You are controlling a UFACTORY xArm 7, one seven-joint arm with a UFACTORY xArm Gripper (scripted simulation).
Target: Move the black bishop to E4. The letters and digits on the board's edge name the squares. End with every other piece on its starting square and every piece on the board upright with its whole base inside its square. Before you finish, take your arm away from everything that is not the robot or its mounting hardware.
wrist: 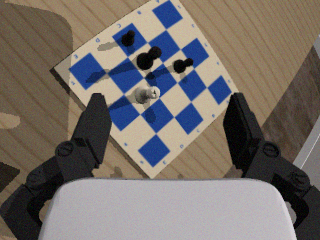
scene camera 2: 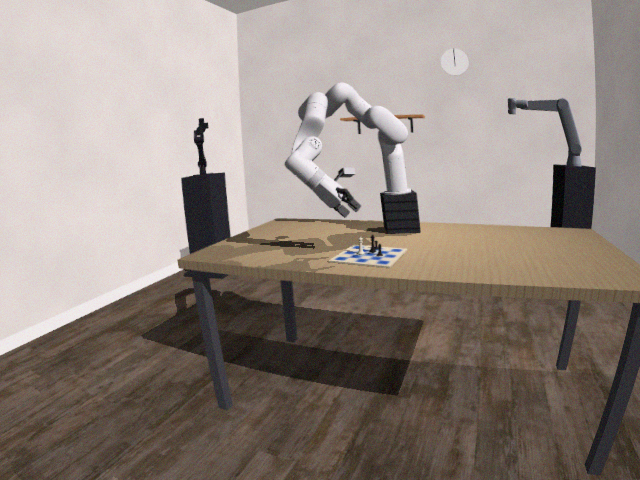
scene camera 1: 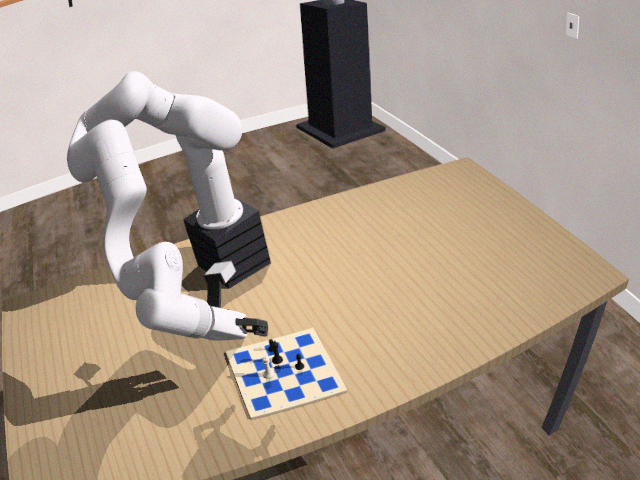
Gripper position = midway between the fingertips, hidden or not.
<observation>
In view: my gripper (scene camera 1: 248,330) and a blue-and-cream chessboard (scene camera 1: 289,388).
The blue-and-cream chessboard shows as well in the wrist view (wrist: 153,134) and in scene camera 2 (scene camera 2: 390,255). My gripper is seen too in the wrist view (wrist: 167,107) and in scene camera 2 (scene camera 2: 353,212).
</observation>
